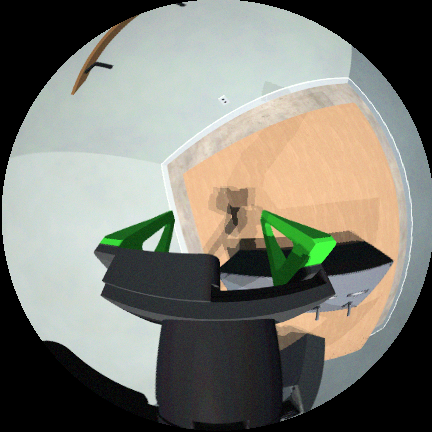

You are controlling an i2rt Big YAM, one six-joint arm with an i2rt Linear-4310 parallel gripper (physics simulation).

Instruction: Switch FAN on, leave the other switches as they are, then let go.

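Places are measured from the arm's base along level axes (x right, y ahead, z up), in metres.
Pixels of known places: gripper, fingertip midpoint: [217, 214].
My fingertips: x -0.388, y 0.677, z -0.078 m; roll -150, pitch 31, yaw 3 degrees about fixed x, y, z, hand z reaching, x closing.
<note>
Behind a point stands the place of what it marks.
A switch box [337, 290] {x -0.131, y 0.487, z -0.273 m} with a black top and a grey front stands on the table at the lower right, partly hidden behind the right green finger and the gripper body. Two thin switch levers stick out from its front, one lever [317, 313] {x -0.137, y 0.365, z -0.305 m} nearer the gripper and one lever [348, 309] {x -0.022, y 0.389, z -0.306 m} farther right. Pale label patches show above them, too small to read, so I cannot tell which switch is FAN. My gripper [217, 214] {x -0.388, y 0.677, z -0.078 m} is open and empty, its green fingers wide apart, to the left of the levers and clear of them.
The wooden table top [325, 160] {x -0.186, y 0.848, z -0.422 m} lies beyond the fingers, with the arm's shadow on it. A wall outlet [223, 100] shows on the pale wall. A brown panel [100, 52] with a black handle is at the upper left. A dark arm part [307, 370] {x -0.022, y 0.088, z -0.204 m} is at the lower right.
</note>
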